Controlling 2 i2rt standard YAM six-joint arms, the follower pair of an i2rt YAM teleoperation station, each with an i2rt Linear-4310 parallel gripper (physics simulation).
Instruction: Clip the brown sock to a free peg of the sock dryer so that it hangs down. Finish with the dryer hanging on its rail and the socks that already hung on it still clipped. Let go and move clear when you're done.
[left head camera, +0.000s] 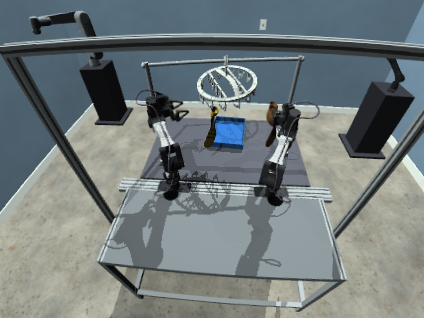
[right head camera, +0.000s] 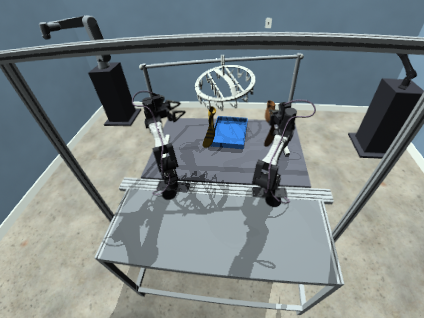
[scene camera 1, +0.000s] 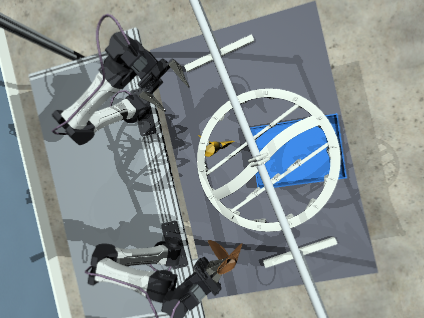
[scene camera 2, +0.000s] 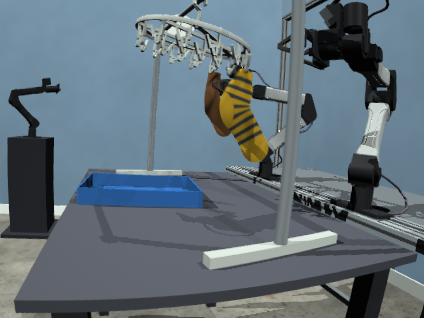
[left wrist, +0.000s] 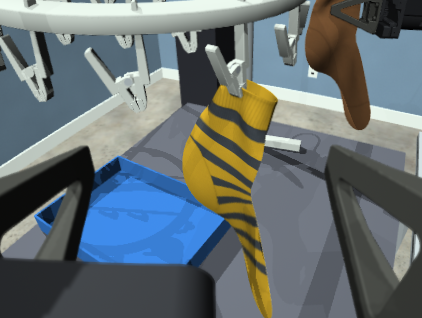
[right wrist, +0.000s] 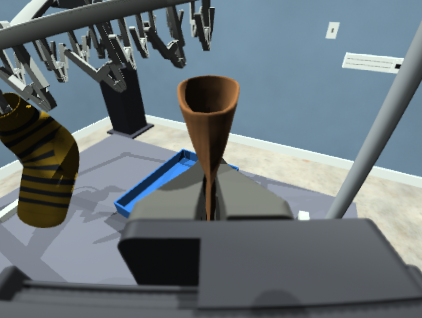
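Note:
The brown sock (left head camera: 271, 114) (right head camera: 269, 114) (scene camera 1: 229, 264) (scene camera 2: 213, 107) (left wrist: 334, 42) (right wrist: 209, 112) hangs from my right gripper (left wrist: 345, 11) (right wrist: 210, 159), which is shut on it below its open cuff, beside the dryer ring. The round white sock dryer (left head camera: 200, 92) (scene camera 1: 201, 172) (left wrist: 165, 19) hangs on its rail (left head camera: 180, 63) (scene camera 1: 222, 77), with several pegs below the ring. A yellow sock with dark stripes (scene camera 1: 212, 148) (scene camera 2: 242, 115) (left wrist: 225, 165) (right wrist: 47, 165) hangs clipped to a peg (left wrist: 227, 70). My left gripper (left head camera: 179, 111) (scene camera 1: 176, 91) (left wrist: 209, 158) is open and empty, left of the dryer in the left head camera.
A blue tray (left head camera: 230, 146) (scene camera 2: 140, 197) (left wrist: 145, 175) stands on the dark table (left head camera: 200, 170) (scene camera 2: 150, 270) under the dryer. The rail's posts (left head camera: 295, 80) (scene camera 2: 291, 150) stand at both sides on white feet (scene camera 2: 270, 250).

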